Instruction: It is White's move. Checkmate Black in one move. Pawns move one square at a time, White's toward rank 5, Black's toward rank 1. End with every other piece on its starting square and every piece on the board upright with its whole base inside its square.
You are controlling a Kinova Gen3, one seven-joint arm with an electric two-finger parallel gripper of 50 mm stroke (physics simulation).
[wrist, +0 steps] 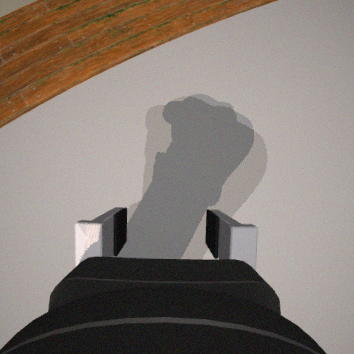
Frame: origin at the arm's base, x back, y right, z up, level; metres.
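Seen in the pictures: gripper, fingertip midpoint: [165, 225].
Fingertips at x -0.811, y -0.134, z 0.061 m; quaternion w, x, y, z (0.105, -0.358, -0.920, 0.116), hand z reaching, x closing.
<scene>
A point is followed by its place in that frame.
My gripper [165, 225] {x -0.811, y -0.134, z 0.061 m} is open, its two fingers standing wide apart at the bottom of the wrist view with nothing between them. It is above a plain light grey surface [305, 125] {x -1.074, y -0.106, z -0.069 m}. The chessboard and the chess pieces do not show in this view, so where the gripper is relative to them cannot be told.
The arm's dark shadow [195, 150] {x -0.920, y -0.179, z -0.069 m} falls on the grey surface ahead of the fingers. A brown wooden plank surface [85, 42] lies across the upper left, beyond the curved edge of the grey surface.
</scene>
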